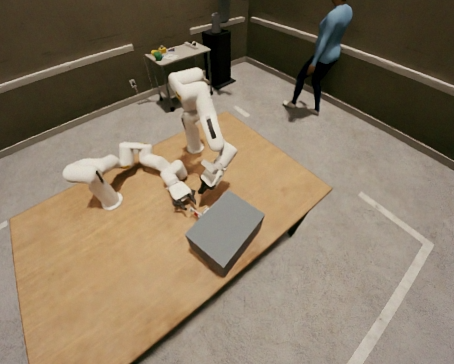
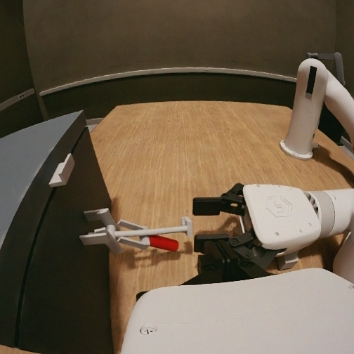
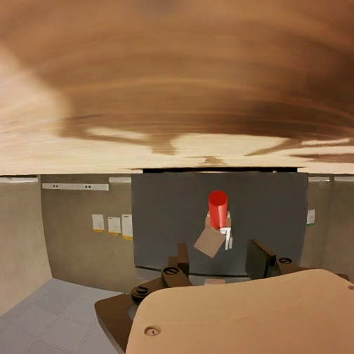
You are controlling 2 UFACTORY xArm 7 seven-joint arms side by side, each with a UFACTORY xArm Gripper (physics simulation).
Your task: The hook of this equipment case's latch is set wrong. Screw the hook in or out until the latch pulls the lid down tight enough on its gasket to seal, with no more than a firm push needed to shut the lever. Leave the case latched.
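Frame: origin at the left arm's base, x ahead, y left, z up, level; metres.
Where they show: left gripper, between the fingertips: (image 1: pixel 199 193); right gripper, between the fingertips: (image 1: pixel 191 206); left arm's base, origin of its link: (image 1: pixel 195 147); right arm's base, origin of its link: (image 1: pixel 112 201).
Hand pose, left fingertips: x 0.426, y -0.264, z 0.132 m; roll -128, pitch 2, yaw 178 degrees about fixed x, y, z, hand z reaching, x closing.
Observation:
Each offset is from my left fingertips to the top centre of the thing. "pt": to the spot under its first point. Level surfaces: height alone.
The grey equipment case @(pt dx +0.265, dy -0.050, dz +0.075 m) (image 1: pixel 225 227) (image 2: pixel 65 245) (image 3: pixel 165 215) stands with its lid down. A pale catch (image 2: pixel 62 171) is on the lid's front. The latch lever, with its red grip @(dx +0.053, dy -0.068, dz -0.056 m) (image 1: pixel 196 214) (image 2: pixel 164 243) (image 3: pixel 218 207), stands out from the case front, unlatched. The hook's rod (image 2: pixel 150 231) also points outward; its square end plate (image 3: pixel 210 241) looks tilted. My right gripper (image 1: pixel 189 204) (image 2: pixel 192 223) (image 3: pixel 216 257) is open and empty, fingertips just short of the hook's end, one on each side. My left gripper (image 1: pixel 201 191) (image 2: pixel 213 256) looks shut and empty, beside the right one.
The case stands near the front edge of the wooden table @(dz -0.132 m) (image 1: pixel 115 280) (image 2: pixel 200 130). The two grippers are close together. A trolley with small items and a dark cabinet (image 1: pixel 217 57) stand behind the table. A person (image 1: pixel 327 45) in blue is at the back right.

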